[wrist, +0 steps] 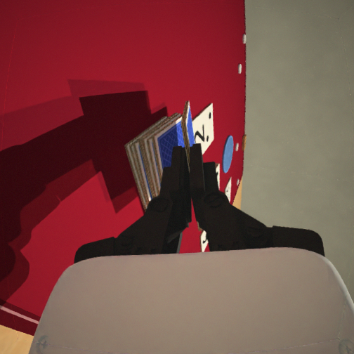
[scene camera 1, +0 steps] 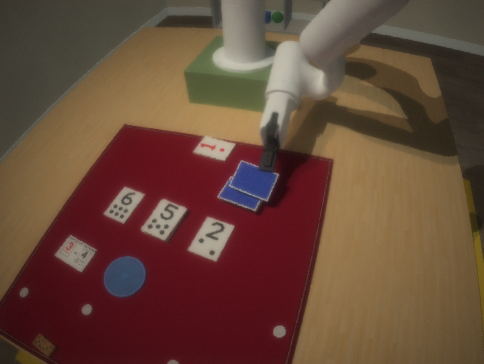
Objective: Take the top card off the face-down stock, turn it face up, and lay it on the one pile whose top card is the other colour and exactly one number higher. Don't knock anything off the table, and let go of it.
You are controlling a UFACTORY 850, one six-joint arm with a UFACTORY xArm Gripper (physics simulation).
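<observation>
My gripper is shut on a blue-backed card, gripped at its edge. It is held a little above the face-down stock, with its blue back seen from scene camera 1; its face does not show there. In the wrist view the card is nearly edge-on, beside the stock's several layers. A black 2, a black 5 and a black 6 lie face up in a row. A red 1 lies face up behind them, near the mat's back edge.
A red mat lies on the wooden table. A small example card, a blue disc, white discs and a brown dotted tile lie on it. The green base block stands behind.
</observation>
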